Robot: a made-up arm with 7 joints. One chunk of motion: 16 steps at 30 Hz.
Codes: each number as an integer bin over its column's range. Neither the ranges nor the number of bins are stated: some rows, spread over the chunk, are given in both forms.
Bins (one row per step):
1: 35 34 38 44 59 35 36
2: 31 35 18 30 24 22 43
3: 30 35 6 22 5 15 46
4: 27 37 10 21 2 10 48
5: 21 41 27 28 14 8 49
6: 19 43 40 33 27 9 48
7: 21 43 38 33 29 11 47
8: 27 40 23 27 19 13 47
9: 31 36 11 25 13 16 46
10: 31 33 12 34 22 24 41
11: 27 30 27 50 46 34 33
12: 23 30 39 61 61 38 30
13: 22 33 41 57 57 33 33
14: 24 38 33 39 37 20 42
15: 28 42 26 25 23 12 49
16: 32 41 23 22 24 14 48
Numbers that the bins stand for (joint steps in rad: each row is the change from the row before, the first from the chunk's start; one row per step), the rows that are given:
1: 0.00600 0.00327 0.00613 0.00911 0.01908 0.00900 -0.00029
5: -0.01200 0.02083 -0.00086 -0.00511 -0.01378 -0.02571 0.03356
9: 0.00086 0.00829 -0.01102 -0.00778 -0.01451 -0.01543 0.02575
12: -0.00943 -0.00676 0.00676 0.02422 0.02054 0.01286 -0.01590
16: 0.00214 0.02083 -0.00340 -0.01044 -0.00648 -0.01800 0.03095
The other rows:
2: 0.00086 0.00578 -0.00657 -0.00333 -0.00648 -0.00771 0.01794
3: -0.00043 0.00578 -0.01419 -0.01044 -0.02035 -0.01671 0.02575
4: -0.00429 0.01079 -0.01165 -0.01133 -0.02254 -0.02314 0.03095
6: -0.01457 0.02584 0.00740 -0.00067 -0.00429 -0.02443 0.03095
7: -0.01200 0.02584 0.00613 -0.00067 -0.00283 -0.02186 0.02835
8: -0.00429 0.01832 -0.00340 -0.00600 -0.01013 -0.01929 0.02835
10: 0.00086 0.00076 -0.01038 0.00022 -0.00794 -0.00514 0.01273
11: -0.00429 -0.00676 -0.00086 0.01444 0.00959 0.00771 -0.00810
13: -0.01071 0.00076 0.00803 0.02067 0.01762 0.00643 -0.00810
14: -0.00814 0.01330 0.00295 0.00467 0.00302 -0.01029 0.01533
15: -0.00300 0.02333 -0.00149 -0.00778 -0.00721 -0.02057 0.03356

